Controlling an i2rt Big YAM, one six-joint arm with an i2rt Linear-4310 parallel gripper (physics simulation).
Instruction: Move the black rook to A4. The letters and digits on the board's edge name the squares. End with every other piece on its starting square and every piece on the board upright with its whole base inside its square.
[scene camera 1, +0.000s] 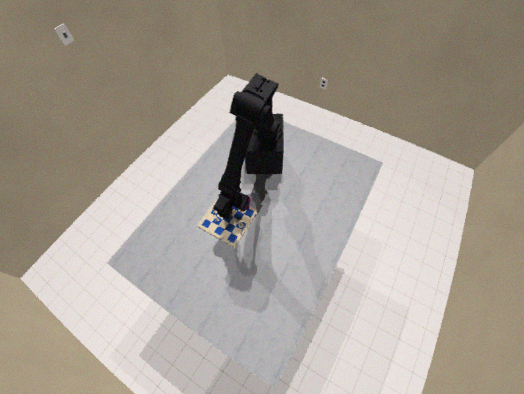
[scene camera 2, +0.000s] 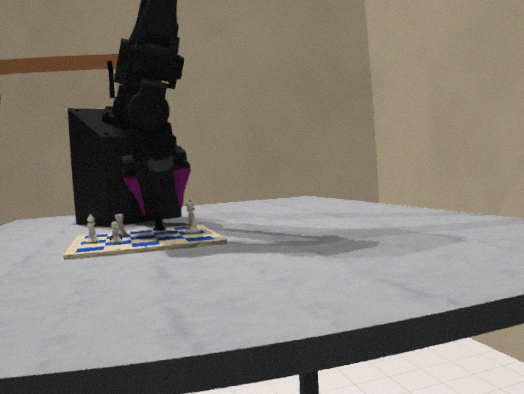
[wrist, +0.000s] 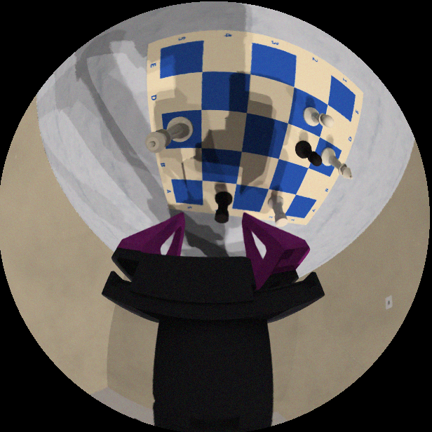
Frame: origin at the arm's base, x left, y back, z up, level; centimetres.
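Where they show: gripper, fingertip midpoint: (scene camera 1: 242, 205) (scene camera 2: 162, 210); arm's base, origin of the base link: (scene camera 1: 268, 130) (scene camera 2: 128, 121).
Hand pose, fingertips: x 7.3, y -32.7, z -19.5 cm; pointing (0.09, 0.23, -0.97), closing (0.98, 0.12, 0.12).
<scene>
Things, the pixels of their top centre, and the offset from my fingertips.
- black rook, middle of its top: (scene camera 2: 157, 210) dy +0.0, dx -0.9, dz +0.0 cm
- blue-and-cream board, middle of its top: (scene camera 2: 143, 237) (scene camera 1: 228, 218) dy -8.3, dx -3.2, dz -3.3 cm
- white king, middle of its top: (scene camera 2: 190, 199) dy -7.7, dx +4.5, dz +2.0 cm
- white bishop, middle of its top: (scene camera 2: 90, 213) dy -9.4, dx -10.8, dz +1.1 cm
- white pawn, middle of its top: (scene camera 2: 114, 221) dy -12.2, dx -6.9, dz -0.1 cm
The black rook (scene camera 2: 159, 224) (wrist: 223, 200) stands upright on A4 of the blue-and-cream board (scene camera 1: 220, 231) (scene camera 2: 200, 243) (wrist: 210, 36); in the wrist view its base looks inside the square. My gripper (scene camera 2: 163, 210) (wrist: 213, 217) is open and empty, its purple fingers apart on either side of the rook's top and slightly above it, not touching it. The arm hides the rook in scene camera 1.
A white king (scene camera 2: 191, 217) (wrist: 180, 130) stands on C5, a white rook (wrist: 276, 204) on A2, a black pawn (wrist: 303, 149) on C2, a white bishop (scene camera 2: 91, 231) (wrist: 330, 157) on C1 and a white pawn (scene camera 2: 115, 233) (wrist: 312, 116) on D2, all upright.
</scene>
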